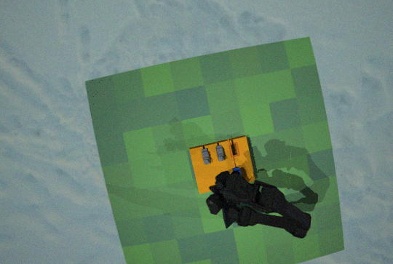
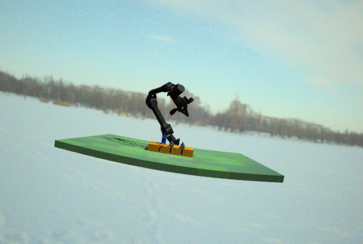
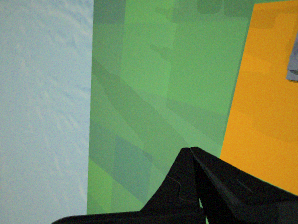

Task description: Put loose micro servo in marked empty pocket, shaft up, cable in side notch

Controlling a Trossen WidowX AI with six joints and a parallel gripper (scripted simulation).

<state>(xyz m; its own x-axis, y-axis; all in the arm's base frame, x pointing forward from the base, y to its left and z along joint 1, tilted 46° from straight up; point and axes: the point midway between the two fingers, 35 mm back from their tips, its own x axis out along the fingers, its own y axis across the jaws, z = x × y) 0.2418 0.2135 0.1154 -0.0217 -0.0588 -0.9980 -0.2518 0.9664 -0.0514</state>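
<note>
Right now the orange deck is 24 cm below my gripper tip, 9 cm to the right of it and 2 cm behind it.
</note>
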